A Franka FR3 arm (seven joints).
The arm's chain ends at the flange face. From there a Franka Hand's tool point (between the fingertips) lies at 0.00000 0.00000 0.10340 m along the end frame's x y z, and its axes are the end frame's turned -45 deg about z.
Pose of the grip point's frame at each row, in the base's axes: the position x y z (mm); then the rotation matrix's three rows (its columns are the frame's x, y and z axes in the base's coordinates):
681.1, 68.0, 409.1; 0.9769, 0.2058, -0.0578; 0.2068, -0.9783, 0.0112; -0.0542, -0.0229, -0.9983
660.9, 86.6, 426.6; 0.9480, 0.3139, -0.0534; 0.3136, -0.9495, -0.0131; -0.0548, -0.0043, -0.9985
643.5, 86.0, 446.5; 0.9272, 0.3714, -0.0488; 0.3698, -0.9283, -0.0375; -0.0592, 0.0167, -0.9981
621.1, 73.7, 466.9; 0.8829, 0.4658, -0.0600; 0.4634, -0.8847, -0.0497; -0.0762, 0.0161, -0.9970
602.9, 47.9, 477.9; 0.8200, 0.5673, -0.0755; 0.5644, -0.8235, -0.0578; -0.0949, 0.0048, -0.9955
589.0, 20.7, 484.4; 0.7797, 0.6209, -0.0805; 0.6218, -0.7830, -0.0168; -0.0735, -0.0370, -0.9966
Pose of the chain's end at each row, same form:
687.1, 66.8, 512.3; 0.8363, -0.5453, -0.0578; -0.5455, -0.8380, 0.0112; -0.0545, 0.0221, -0.9983
666.4, 88.0, 529.8; 0.8923, -0.4484, -0.0534; -0.4496, -0.8931, -0.0131; -0.0418, 0.0357, -0.9985
648.5, 89.9, 549.7; 0.9182, -0.3930, -0.0488; -0.3949, -0.9179, -0.0375; -0.0301, 0.0537, -0.9981
627.3, 78.8, 570.0; 0.9537, -0.2949, -0.0600; -0.2979, -0.9533, -0.0497; -0.0425, 0.0653, -0.9970
610.7, 53.9, 580.8; 0.9810, -0.1787, -0.0755; -0.1832, -0.9814, -0.0578; -0.0637, 0.0705, -0.9955
597.3, 22.4, 587.4; 0.9904, -0.1123, -0.0805; -0.1140, -0.9933, -0.0168; -0.0781, 0.0258, -0.9966

